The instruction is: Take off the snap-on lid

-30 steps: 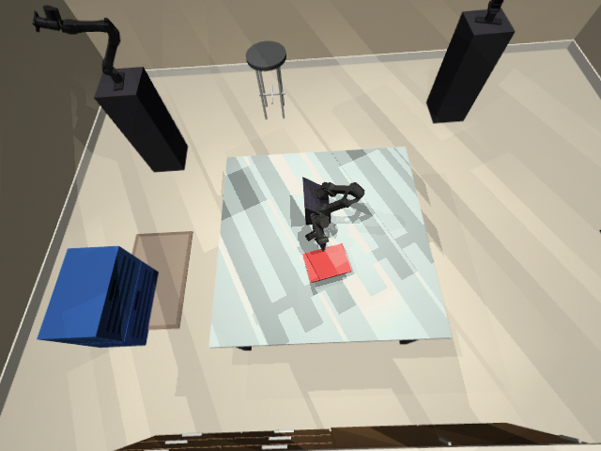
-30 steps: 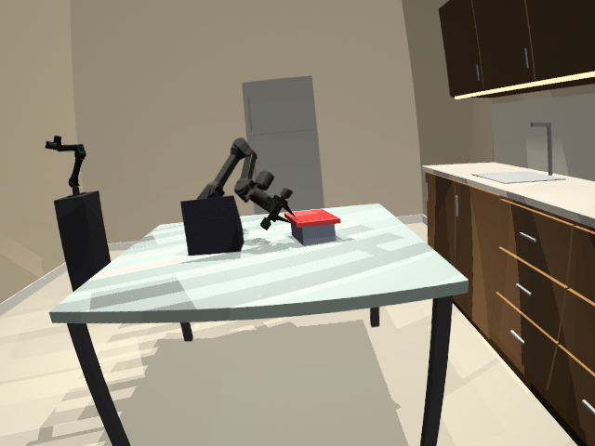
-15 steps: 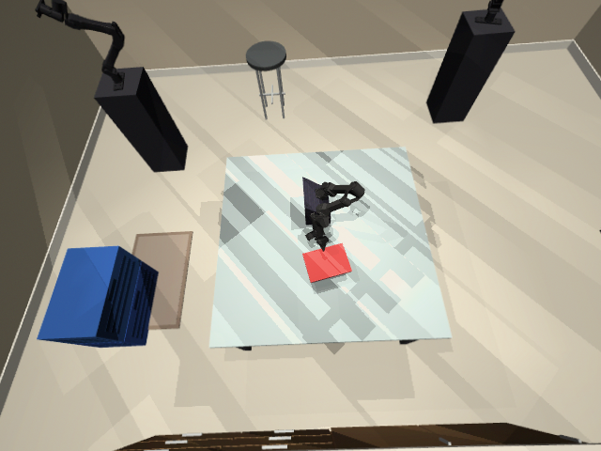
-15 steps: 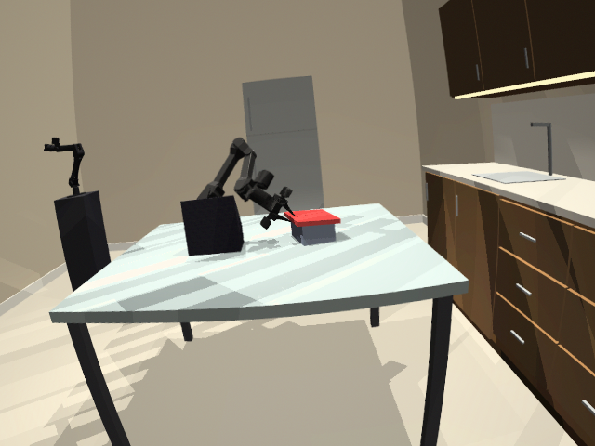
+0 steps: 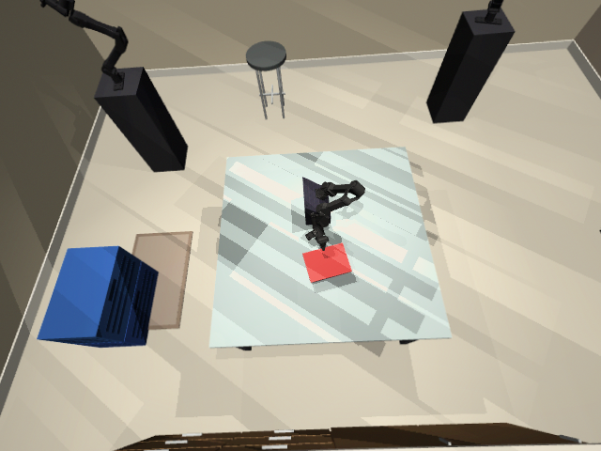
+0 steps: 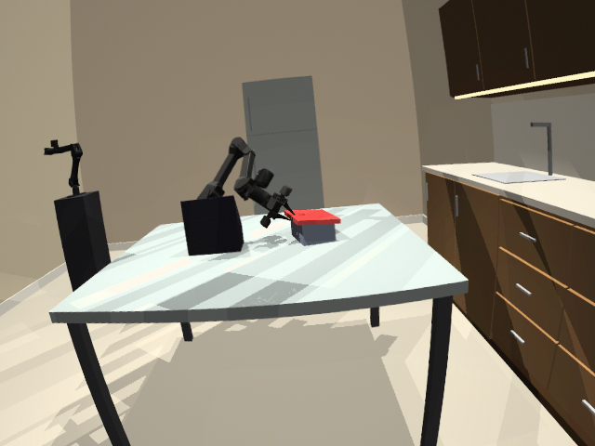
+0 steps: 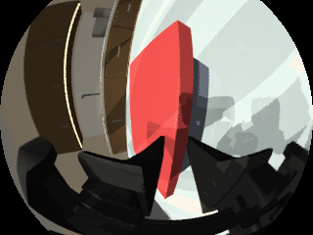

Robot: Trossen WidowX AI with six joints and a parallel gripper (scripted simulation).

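Right now my gripper tip is 7 cm short of the lid and 1 cm to the right of it. Round my gripper tip: grey storage box 7 cm ahead, 1 cm to the left, 5 cm below.
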